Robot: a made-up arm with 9 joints.
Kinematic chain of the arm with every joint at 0, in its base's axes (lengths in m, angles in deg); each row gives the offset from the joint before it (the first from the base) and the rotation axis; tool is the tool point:
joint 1: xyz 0 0 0.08 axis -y
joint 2: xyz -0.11 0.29 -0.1 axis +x
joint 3: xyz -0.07 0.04 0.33 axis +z
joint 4: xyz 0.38 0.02 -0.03 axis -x
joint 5: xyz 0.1 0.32 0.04 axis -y
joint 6: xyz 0 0.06 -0.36 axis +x
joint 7: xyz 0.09 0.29 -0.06 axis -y
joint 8: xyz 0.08 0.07 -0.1 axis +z
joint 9: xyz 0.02 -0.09 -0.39 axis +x
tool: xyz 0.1 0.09 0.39
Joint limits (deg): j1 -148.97..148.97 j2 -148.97..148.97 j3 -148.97..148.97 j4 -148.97..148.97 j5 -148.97..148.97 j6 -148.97..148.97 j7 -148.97..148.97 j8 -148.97..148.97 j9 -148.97..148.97
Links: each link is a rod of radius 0.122 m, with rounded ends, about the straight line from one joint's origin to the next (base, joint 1, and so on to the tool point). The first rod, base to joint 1, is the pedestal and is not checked.
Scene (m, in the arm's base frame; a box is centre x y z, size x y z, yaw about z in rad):
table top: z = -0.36
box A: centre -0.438 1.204 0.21 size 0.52 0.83 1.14 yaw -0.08
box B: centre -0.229 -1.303 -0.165 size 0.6 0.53 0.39 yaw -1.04
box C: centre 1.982 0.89 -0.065 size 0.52 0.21 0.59 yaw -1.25
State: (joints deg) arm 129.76 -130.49 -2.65 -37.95 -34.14 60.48 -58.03 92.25 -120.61
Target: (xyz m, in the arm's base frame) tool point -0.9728 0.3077 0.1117
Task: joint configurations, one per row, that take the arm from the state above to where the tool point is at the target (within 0.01 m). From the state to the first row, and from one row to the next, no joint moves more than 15 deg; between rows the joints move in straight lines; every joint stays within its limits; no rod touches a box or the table.
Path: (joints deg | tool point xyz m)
1: 116.28 -134.40 -15.47 -36.17 -32.40 56.84 -57.86 94.34 -123.03 | 1.2632 0.5430 0.5388
2: 102.80 -138.31 -28.29 -34.39 -30.67 53.20 -57.68 96.43 -125.46 | 1.3103 0.3763 0.3809
3: 89.31 -142.22 -41.11 -32.62 -28.93 49.56 -57.51 98.52 -127.88 | 1.3049 0.2392 0.2448
4: 75.83 -146.13 -53.93 -30.84 -27.19 45.92 -57.33 100.61 -130.31 | 1.2667 0.1470 0.1423
5: 78.51 -146.53 -45.72 -17.76 -22.50 38.37 -52.88 100.65 -130.41 | 1.0791 -0.2461 0.2576
6: 81.19 -146.94 -37.50 -4.68 -17.81 30.83 -48.42 100.69 -130.51 | 0.7447 -0.5673 0.2519
7: 83.87 -147.35 -29.28 8.39 -13.11 23.29 -43.97 100.73 -130.61 | 0.3138 -0.7357 0.1547
8: 86.54 -147.75 -21.07 21.47 -8.42 15.74 -39.51 100.77 -130.71 | -0.1437 -0.7060 0.0264
9: 89.22 -148.16 -12.85 34.55 -3.73 8.20 -35.06 100.81 -130.81 | -0.5518 -0.4814 -0.0605
10: 91.90 -148.56 -4.64 47.62 0.96 0.66 -30.60 100.86 -130.91 | -0.8434 -0.1145 -0.0429
11: 94.58 -148.97 3.58 60.70 5.66 -6.89 -26.15 100.90 -131.01 | -0.9728 0.3078 0.1118

